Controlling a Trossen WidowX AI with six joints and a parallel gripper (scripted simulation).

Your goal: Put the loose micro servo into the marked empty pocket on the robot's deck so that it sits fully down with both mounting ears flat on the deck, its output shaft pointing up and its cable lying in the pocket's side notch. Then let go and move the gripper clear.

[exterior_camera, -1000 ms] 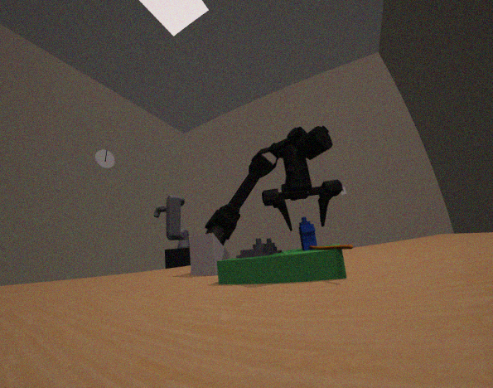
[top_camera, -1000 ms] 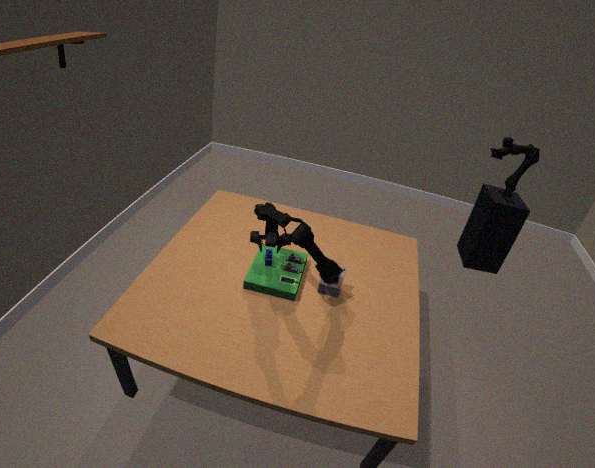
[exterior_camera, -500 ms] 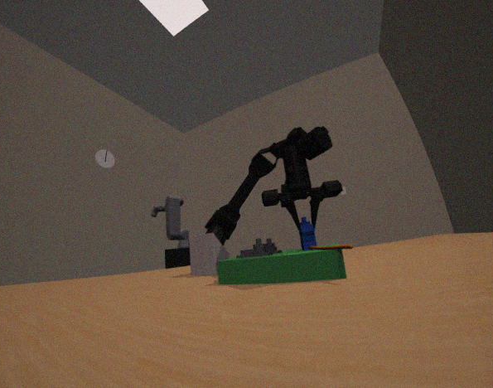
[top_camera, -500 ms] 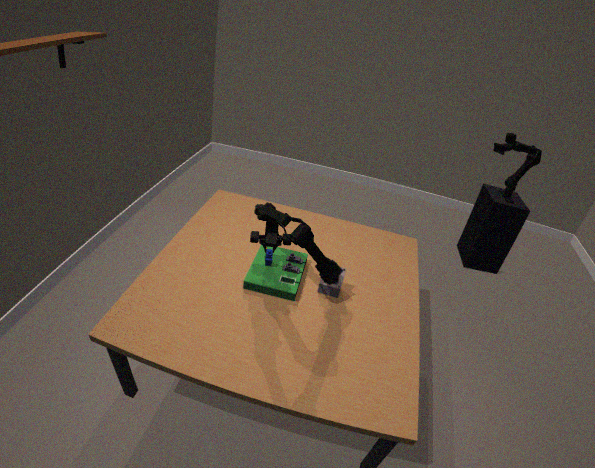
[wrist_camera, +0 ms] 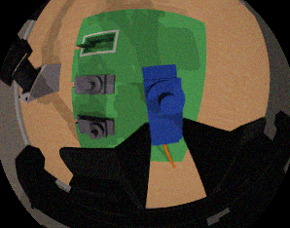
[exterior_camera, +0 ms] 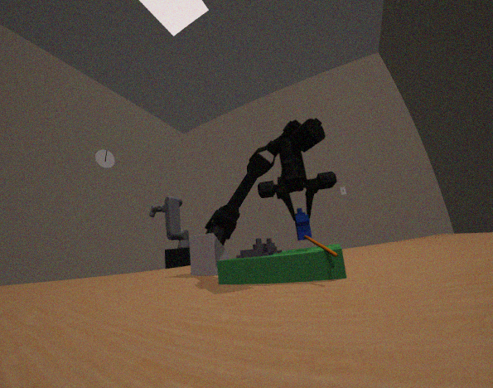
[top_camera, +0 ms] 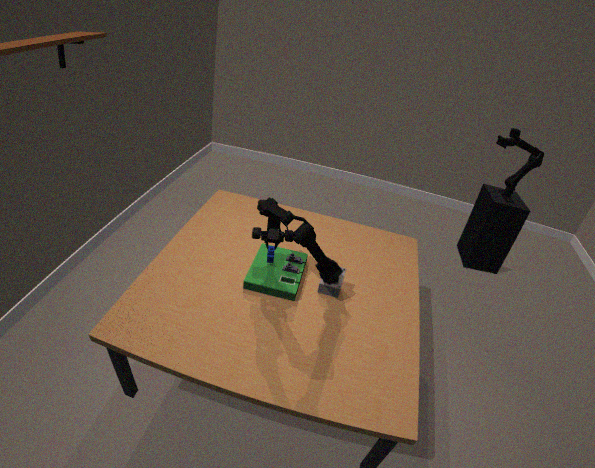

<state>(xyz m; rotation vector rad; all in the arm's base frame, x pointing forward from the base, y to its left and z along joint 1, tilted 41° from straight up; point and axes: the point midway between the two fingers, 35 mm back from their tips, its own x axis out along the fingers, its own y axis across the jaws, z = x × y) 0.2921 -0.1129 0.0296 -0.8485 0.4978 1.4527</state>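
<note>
The green deck lies 10 cm below my gripper tip and 3 cm to the left of it.
</note>
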